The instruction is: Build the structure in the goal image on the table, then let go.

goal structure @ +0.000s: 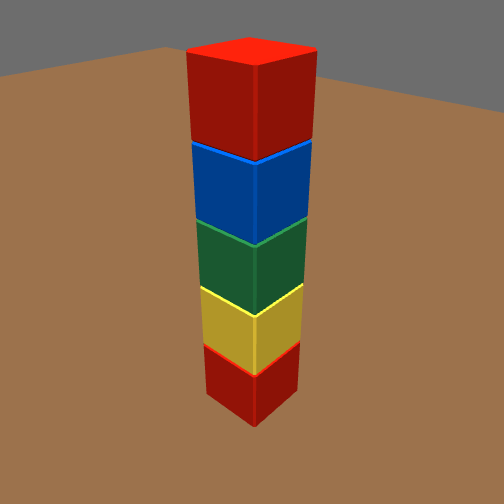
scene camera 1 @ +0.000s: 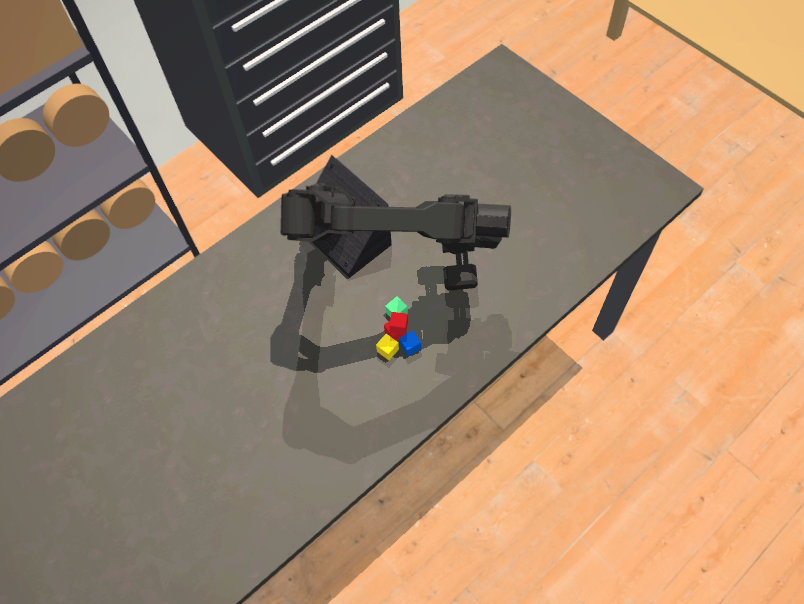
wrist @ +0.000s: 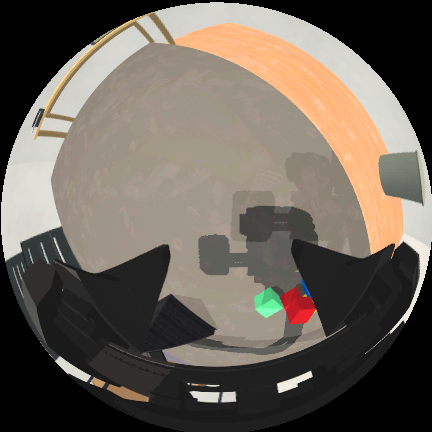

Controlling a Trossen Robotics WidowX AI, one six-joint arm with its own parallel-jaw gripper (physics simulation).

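Pixels of known places: gripper, fingertip midpoint: (scene camera 1: pixel 461 260) (wrist: pixel 232 249); arm's base, origin of the base link: (wrist: pixel 147 348).
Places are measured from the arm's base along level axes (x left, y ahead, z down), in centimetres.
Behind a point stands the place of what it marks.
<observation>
A red block (scene camera 1: pixel 398 321) {x -12.1, y 26.4, z 3.1 cm} (wrist: pixel 300 309) {x -9.8, y 26.8, z 3.2 cm} shows in the middle of a small cluster; more red shows at its side, and I cannot tell whether that is a second block. A green block (scene camera 1: pixel 396 307) {x -8.7, y 22.8, z 6.3 cm} (wrist: pixel 268 302) {x -7.1, y 23.4, z 6.3 cm} is at the cluster's back end in the scene view. A yellow block (scene camera 1: pixel 387 347) {x -16.8, y 27.4, z 6.3 cm} and a blue block (scene camera 1: pixel 410 343) {x -13.2, y 30.4, z 6.3 cm} sit side by side at its front. In the wrist view the right finger partly hides red and blue, and slivers of yellow show. My gripper (scene camera 1: pixel 460 275) {x 5.0, y 28.7, z -0.9 cm} (wrist: pixel 232 249) {x 5.0, y 28.7, z -0.9 cm} is open and empty, above the table, right of the cluster in the scene view.
The blocks are on a grey table (scene camera 1: pixel 162 390) {x -52.3, y -3.0, z 9.6 cm} (wrist: pixel 175 125) {x 20.8, y 33.6, z 9.6 cm}. The arm's dark wedge base (scene camera 1: pixel 354 250) {x -4.8, y 7.8, z 4.0 cm} (wrist: pixel 180 325) {x -0.6, y 10.0, z 4.7 cm} stands behind them. A drawer cabinet (scene camera 1: pixel 220 123) and a shelf rack (scene camera 1: pixel 123 104) stand beyond the back edge. The table's front edge is beyond the yellow and blue blocks.
</observation>
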